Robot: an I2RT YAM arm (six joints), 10 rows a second.
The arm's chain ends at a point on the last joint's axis. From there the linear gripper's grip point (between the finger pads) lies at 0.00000 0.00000 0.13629 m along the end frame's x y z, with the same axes.
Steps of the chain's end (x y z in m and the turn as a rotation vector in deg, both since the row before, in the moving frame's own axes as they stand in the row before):
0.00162 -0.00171 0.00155 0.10 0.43 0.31
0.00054 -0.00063 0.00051 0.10 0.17 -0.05
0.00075 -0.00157 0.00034 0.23 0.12 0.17
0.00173 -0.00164 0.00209 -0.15 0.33 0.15
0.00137 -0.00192 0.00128 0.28 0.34 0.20
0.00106 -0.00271 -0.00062 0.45 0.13 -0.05
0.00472 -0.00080 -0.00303 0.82 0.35 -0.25
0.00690 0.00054 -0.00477 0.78 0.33 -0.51
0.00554 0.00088 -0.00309 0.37 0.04 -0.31
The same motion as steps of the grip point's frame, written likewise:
0.00264 -0.00195 0.00155 0.10 0.43 0.31
0.00094 -0.00087 0.00051 0.10 0.17 -0.05
0.00104 -0.00212 0.00034 0.23 0.12 0.17
0.00251 -0.00128 0.00209 -0.15 0.33 0.15
0.00218 -0.00258 0.00128 0.28 0.34 0.20
0.00137 -0.00378 -0.00062 0.45 0.13 -0.05
0.00555 -0.00275 -0.00305 0.82 0.35 -0.25
0.00768 -0.00132 -0.00478 0.78 0.33 -0.51
0.00563 0.00000 -0.00309 0.37 0.04 -0.31

